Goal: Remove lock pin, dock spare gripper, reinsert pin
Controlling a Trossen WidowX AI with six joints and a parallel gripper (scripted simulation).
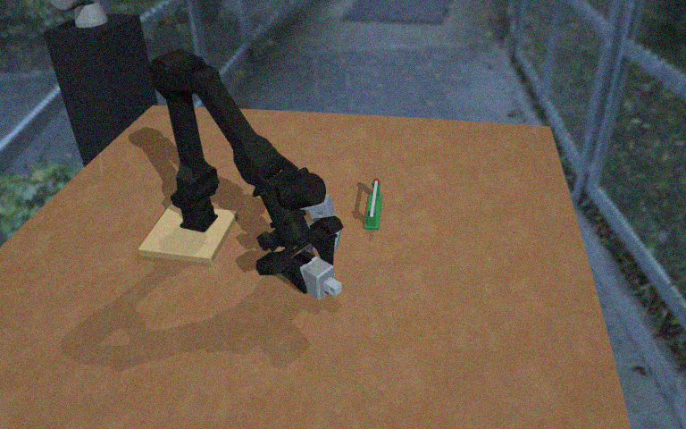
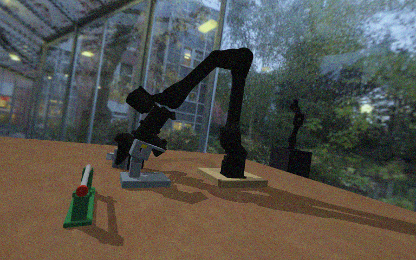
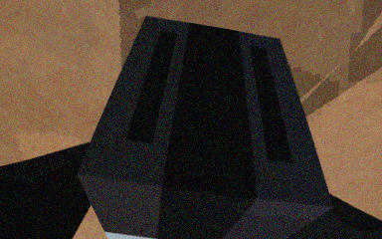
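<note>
My gripper tip is 15 cm to the right of the socket, 6 cm past it and 4 cm below it. The rest, counted from my gripper tip: spare gripper 1 cm above; then green cradle 29 cm to the left, 3 cm ahead, 1 cm above.
</note>
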